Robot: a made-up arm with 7 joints. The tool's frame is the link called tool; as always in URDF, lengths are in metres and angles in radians. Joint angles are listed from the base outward. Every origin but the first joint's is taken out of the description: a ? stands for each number. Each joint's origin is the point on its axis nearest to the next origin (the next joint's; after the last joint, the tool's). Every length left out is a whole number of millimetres.
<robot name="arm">
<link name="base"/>
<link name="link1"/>
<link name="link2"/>
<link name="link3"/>
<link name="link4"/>
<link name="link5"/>
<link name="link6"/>
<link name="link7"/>
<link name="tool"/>
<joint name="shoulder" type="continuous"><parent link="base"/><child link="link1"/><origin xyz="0.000 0.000 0.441" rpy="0.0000 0.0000 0.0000"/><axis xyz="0 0 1"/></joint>
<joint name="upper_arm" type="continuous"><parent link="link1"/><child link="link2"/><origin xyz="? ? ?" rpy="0.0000 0.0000 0.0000"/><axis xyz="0 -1 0"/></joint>
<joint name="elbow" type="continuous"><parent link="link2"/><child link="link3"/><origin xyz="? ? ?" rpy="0.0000 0.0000 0.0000"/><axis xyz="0 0 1"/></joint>
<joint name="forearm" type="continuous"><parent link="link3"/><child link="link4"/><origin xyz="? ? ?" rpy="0.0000 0.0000 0.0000"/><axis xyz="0 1 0"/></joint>
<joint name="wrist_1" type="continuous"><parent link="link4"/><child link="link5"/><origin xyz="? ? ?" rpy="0.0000 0.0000 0.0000"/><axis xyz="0 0 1"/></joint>
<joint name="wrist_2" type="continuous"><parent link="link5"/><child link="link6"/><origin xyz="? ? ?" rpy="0.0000 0.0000 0.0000"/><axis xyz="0 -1 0"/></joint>
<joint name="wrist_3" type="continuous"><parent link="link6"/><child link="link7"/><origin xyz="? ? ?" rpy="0.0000 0.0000 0.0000"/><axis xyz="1 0 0"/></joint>
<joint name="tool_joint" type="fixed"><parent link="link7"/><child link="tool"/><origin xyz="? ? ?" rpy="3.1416 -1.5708 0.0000"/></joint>
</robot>
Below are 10 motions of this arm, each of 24 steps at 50 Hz.
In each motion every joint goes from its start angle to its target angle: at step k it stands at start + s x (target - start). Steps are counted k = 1, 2, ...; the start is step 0. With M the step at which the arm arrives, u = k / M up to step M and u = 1 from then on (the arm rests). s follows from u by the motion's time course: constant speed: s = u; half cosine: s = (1 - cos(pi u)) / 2; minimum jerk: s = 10 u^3 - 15 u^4 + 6 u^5.
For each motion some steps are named. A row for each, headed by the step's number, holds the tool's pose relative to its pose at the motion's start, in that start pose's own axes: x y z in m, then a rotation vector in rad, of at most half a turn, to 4 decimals.
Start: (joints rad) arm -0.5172 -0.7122 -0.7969 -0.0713 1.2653 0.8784 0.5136
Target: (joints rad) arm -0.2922 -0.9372 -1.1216 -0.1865 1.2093 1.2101 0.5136
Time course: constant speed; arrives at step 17
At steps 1, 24:
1: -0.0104 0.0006 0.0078 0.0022 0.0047 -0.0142
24: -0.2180 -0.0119 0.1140 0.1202 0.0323 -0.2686

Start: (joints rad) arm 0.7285 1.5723 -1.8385 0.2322 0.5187 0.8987 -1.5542
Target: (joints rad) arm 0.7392 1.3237 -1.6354 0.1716 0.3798 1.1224 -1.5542
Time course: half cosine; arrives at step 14
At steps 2, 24:
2: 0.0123 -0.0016 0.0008 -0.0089 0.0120 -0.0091
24: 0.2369 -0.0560 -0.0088 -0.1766 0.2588 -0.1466

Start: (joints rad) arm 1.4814 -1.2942 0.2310 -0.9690 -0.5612 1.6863 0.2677
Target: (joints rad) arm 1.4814 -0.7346 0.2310 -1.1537 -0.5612 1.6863 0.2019
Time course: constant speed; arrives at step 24
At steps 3, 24:
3: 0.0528 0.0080 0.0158 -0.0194 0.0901 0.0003
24: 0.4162 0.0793 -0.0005 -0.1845 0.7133 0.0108

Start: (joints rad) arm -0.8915 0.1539 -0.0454 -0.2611 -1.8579 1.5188 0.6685
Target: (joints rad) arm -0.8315 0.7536 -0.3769 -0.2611 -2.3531 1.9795 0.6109
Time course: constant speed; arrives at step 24
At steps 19, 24:
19: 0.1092 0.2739 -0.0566 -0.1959 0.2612 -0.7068
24: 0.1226 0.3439 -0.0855 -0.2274 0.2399 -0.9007

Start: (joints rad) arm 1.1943 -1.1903 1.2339 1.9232 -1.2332 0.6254 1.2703
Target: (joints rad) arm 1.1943 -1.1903 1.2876 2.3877 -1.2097 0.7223 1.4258
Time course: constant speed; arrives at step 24
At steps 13, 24:
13: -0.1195 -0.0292 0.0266 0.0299 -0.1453 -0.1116
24: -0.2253 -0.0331 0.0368 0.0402 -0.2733 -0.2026

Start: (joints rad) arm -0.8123 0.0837 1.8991 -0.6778 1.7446 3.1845 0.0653
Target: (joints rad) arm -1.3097 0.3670 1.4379 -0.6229 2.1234 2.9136 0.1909
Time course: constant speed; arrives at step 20
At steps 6, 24:
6: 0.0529 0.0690 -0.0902 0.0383 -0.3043 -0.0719
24: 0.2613 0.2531 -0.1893 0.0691 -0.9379 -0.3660

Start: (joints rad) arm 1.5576 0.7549 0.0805 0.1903 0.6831 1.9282 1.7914
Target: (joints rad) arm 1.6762 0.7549 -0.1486 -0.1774 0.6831 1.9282 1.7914
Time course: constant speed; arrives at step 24
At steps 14, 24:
14: -0.0456 -0.0861 0.0123 0.1709 -0.1566 -0.0414
24: -0.0818 -0.1412 0.0070 0.2816 -0.2735 -0.0758

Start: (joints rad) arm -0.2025 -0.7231 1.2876 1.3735 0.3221 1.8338 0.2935
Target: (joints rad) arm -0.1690 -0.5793 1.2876 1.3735 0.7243 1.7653 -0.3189
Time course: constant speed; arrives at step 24
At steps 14, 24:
14: -0.0372 -0.0263 -0.0079 -0.0099 -0.0419 -0.1985
24: -0.0665 -0.0452 -0.0152 -0.0034 -0.0775 -0.3396

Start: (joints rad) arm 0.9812 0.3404 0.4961 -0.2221 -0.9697 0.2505 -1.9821
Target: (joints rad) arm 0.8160 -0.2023 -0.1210 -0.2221 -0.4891 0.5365 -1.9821
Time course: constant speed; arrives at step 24
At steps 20, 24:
20: 0.2854 -0.0547 0.2632 0.0896 -0.0834 -0.4116
24: 0.3363 -0.0926 0.3155 0.1093 -0.0816 -0.4963

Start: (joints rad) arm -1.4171 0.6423 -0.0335 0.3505 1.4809 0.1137 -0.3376
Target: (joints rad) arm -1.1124 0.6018 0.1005 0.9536 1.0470 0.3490 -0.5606
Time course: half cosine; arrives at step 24
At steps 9, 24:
9: -0.0562 0.0921 -0.0153 -0.0458 0.0266 0.1250
24: -0.2253 0.2297 0.0228 -0.0970 -0.0960 0.3278

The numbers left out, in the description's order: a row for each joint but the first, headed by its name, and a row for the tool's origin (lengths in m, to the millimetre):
upper_arm: 0.000 -0.083 0.000
elbow: 0.000 0.000 0.419
forearm: 0.021 0.052 0.000
wrist_1: -0.017 0.000 0.423
wrist_2: 0.000 -0.090 0.000
wrist_3: 0.010 0.000 0.075
tool: 0.000 0.000 0.000

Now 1 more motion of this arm.
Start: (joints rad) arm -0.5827 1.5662 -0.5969 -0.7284 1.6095 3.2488 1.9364
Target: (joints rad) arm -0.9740 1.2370 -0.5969 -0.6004 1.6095 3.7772 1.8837
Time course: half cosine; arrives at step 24
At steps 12, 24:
12: 0.0077 -0.0628 -0.2008 0.1000 0.0934 -0.1564
24: -0.0294 -0.1554 -0.3876 0.1448 0.1288 -0.3242

